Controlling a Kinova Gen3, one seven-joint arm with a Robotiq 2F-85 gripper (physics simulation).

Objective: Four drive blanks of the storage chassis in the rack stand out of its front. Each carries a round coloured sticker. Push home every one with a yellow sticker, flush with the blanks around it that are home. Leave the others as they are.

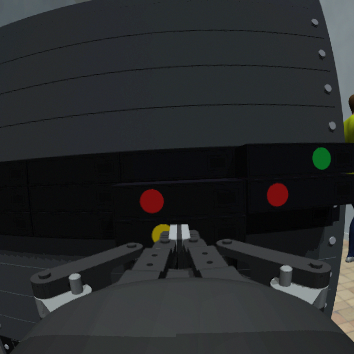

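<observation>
A drive blank with a yellow sticker (160,233) is in the bottom row of the middle column, partly hidden by my gripper. Directly above it, a blank with a red sticker (151,201) stands out. In the right column, a blank with a green sticker (321,158) stands out in the top row, and one with a red sticker (277,194) stands out below it. My gripper (179,236) is shut and empty. Its tips are in front of the yellow-stickered blank, just right of the sticker. Whether they touch the blank cannot be seen.
Flush dark blanks (65,197) fill the chassis at left. Large dark panels (165,90) cover the rack above, with screws along the right edge. A recessed blank (295,218) is under the right red one. A person in yellow (349,127) stands at the right edge, beyond the rack.
</observation>
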